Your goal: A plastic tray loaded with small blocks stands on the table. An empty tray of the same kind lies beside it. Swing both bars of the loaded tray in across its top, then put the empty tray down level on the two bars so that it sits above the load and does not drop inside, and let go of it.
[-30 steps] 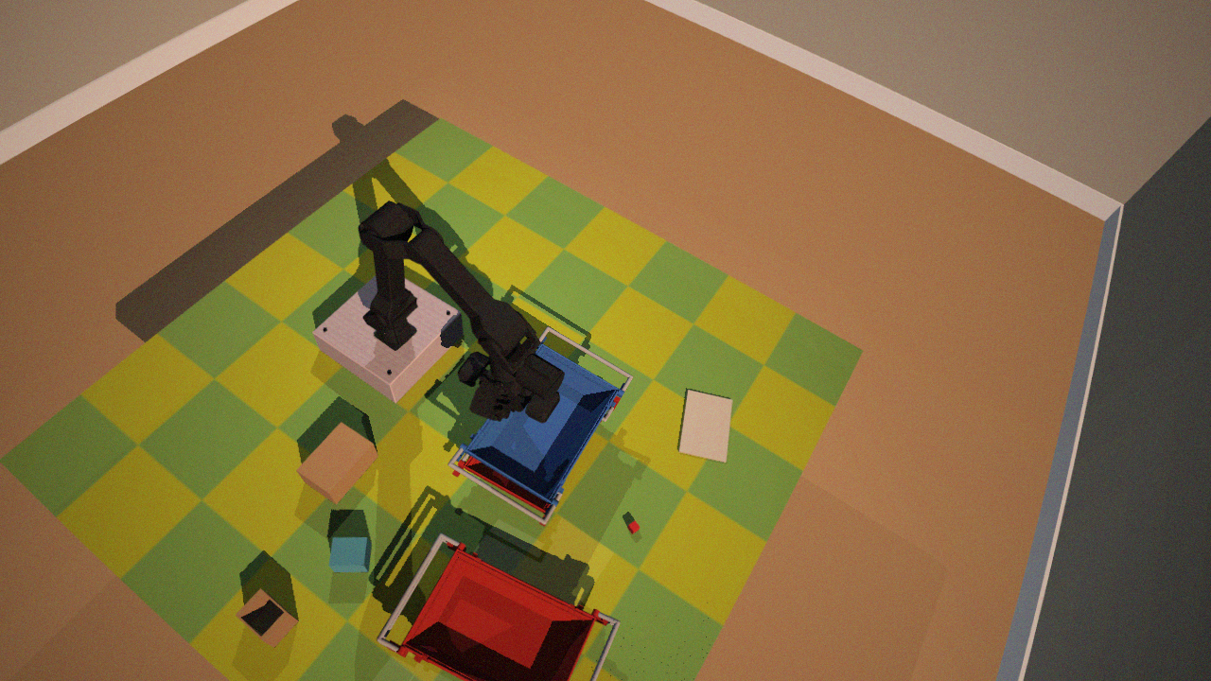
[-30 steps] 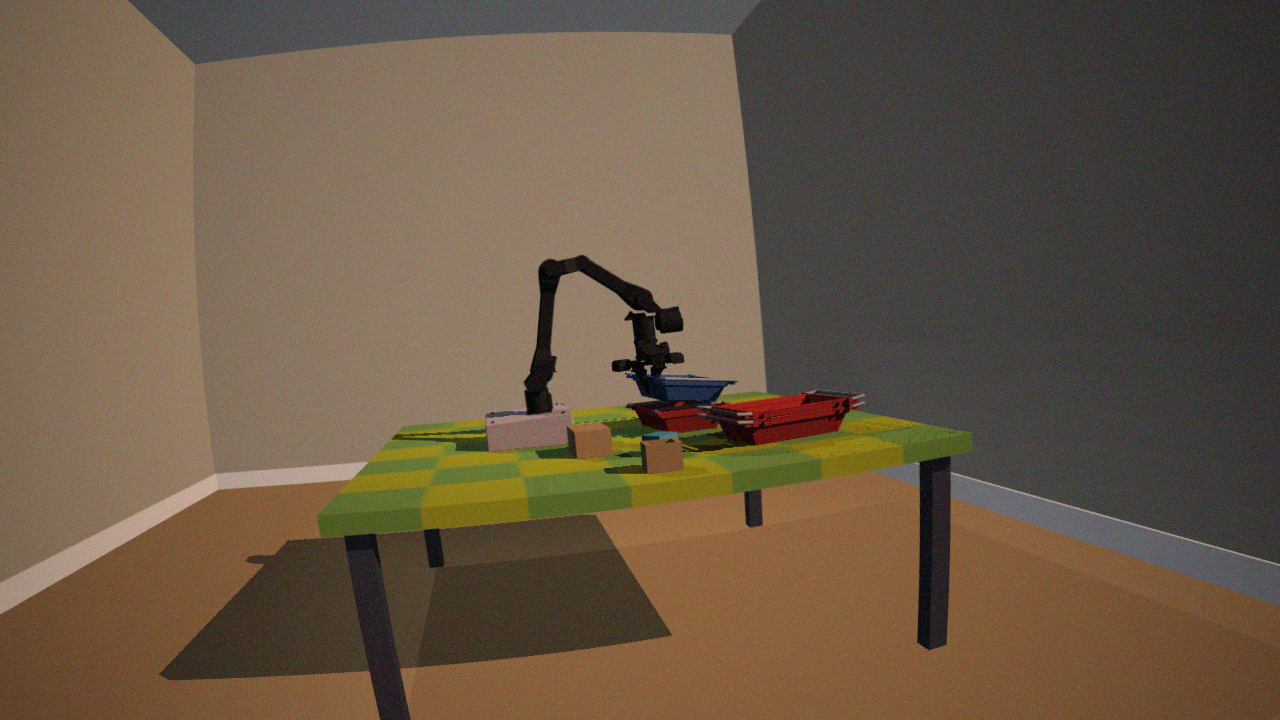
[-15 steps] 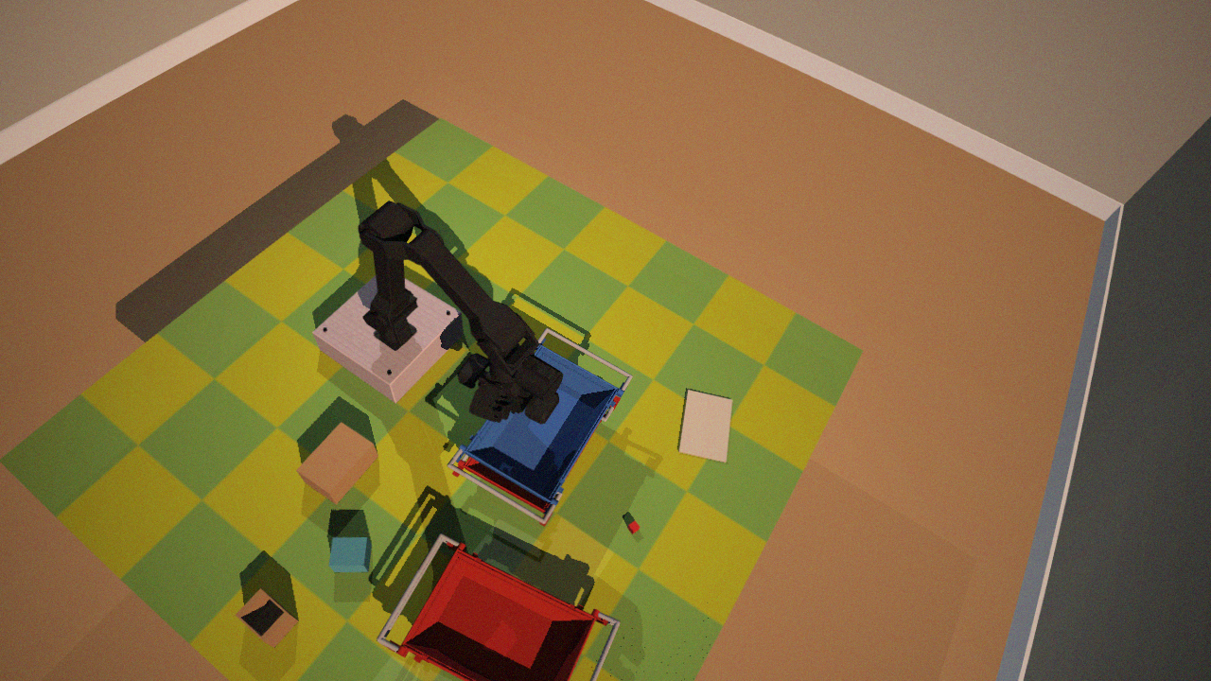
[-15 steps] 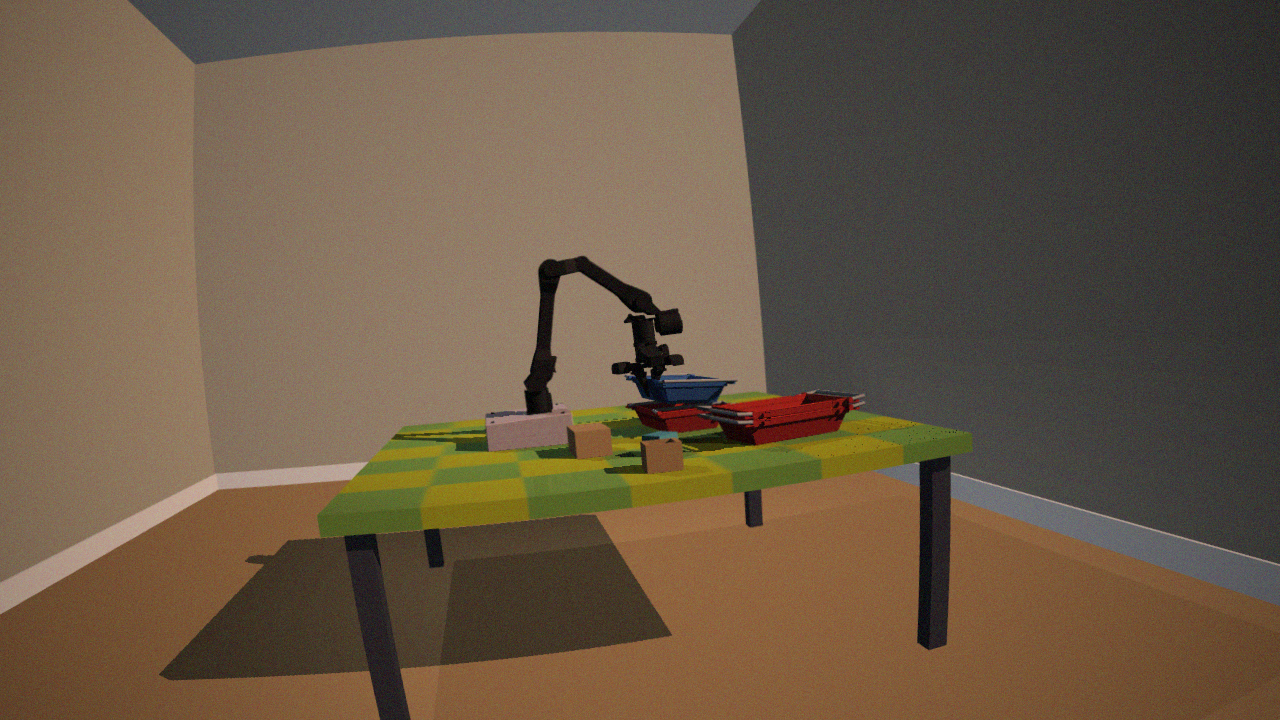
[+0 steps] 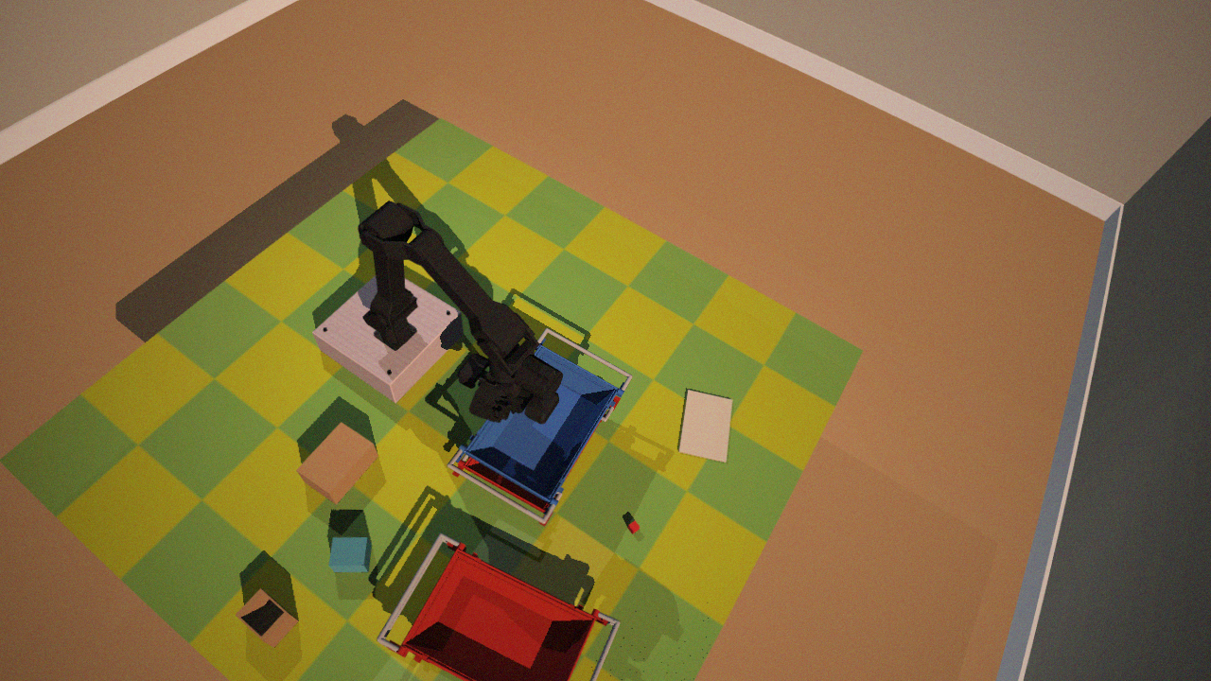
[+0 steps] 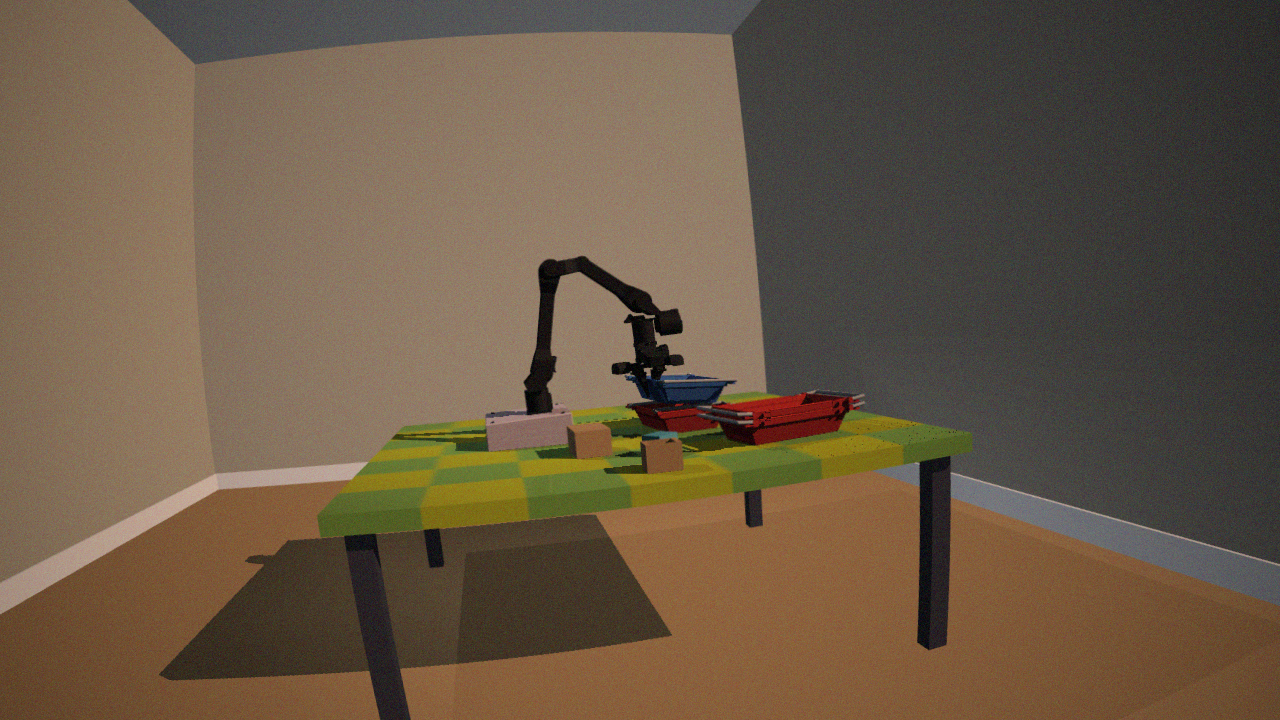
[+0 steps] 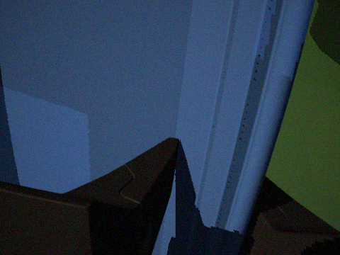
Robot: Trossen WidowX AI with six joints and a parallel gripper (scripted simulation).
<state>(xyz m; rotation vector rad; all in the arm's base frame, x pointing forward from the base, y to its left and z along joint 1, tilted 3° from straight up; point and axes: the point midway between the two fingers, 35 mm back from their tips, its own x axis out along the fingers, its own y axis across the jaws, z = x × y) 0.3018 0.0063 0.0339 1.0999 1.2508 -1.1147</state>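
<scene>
Now: the blue tray 8 cm ahead of my gripper tip, 3 cm above it and 1 cm to the left of it. From my gripper tip the other things lie so: teal cube: 38 cm to the right, 7 cm below, 6 cm behind; flat plate: 32 cm ahead, 26 cm to the left, 9 cm below; small red block: 32 cm ahead, 8 cm below, 2 cm to the right.
</scene>
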